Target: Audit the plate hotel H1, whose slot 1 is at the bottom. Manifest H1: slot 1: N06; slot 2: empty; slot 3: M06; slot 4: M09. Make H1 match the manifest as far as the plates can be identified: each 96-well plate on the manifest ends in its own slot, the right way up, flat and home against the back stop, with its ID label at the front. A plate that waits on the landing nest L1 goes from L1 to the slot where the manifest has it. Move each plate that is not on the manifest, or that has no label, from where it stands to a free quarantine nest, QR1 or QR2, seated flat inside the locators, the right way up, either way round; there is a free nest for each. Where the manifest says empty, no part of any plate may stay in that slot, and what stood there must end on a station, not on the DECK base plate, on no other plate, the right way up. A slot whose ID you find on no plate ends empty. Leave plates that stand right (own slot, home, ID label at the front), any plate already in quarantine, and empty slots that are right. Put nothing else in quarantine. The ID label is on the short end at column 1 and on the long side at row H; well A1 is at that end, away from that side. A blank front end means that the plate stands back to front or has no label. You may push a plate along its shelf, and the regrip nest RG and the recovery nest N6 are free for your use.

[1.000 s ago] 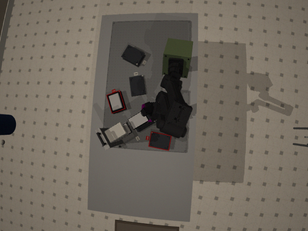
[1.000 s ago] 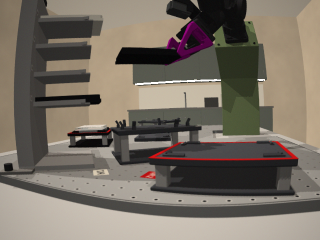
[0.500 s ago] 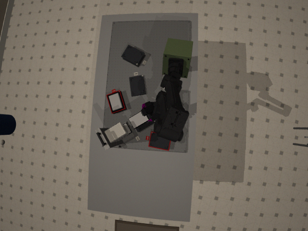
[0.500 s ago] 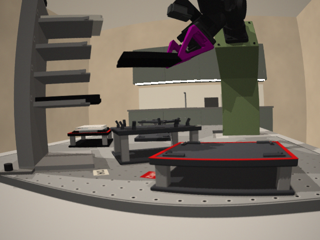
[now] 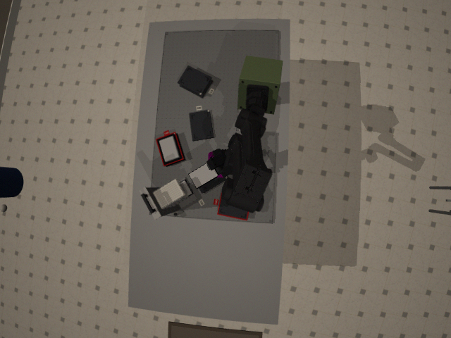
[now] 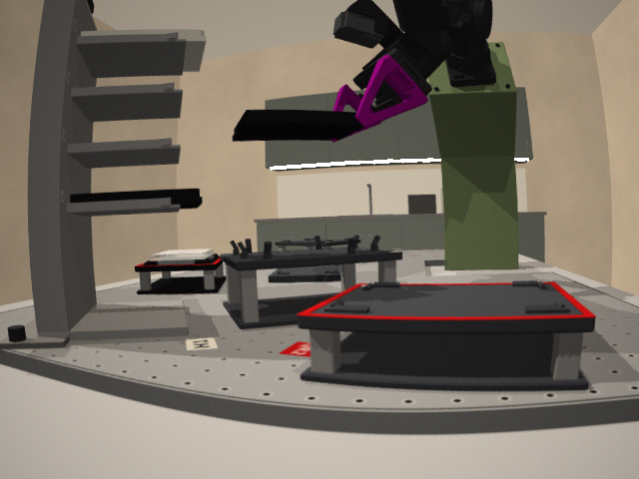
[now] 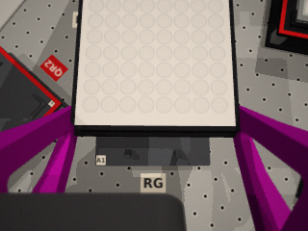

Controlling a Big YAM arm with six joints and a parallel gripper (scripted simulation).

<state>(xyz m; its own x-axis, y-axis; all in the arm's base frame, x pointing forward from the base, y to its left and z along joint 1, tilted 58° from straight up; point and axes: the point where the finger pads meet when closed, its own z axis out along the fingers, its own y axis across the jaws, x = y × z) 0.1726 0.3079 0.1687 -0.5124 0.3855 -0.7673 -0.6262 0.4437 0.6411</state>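
The regrip nest RG lies 40 mm ahead of my hand, 40 mm to the left of it and 140 mm below it. The rest, counted from my hand: white well plate 180 mm ahead, 140 mm to the left, 80 mm above; then QR2 tag 10 mm behind, 170 mm to the left, 200 mm below; then A1 mark 50 mm behind, 30 mm to the left, 140 mm below.
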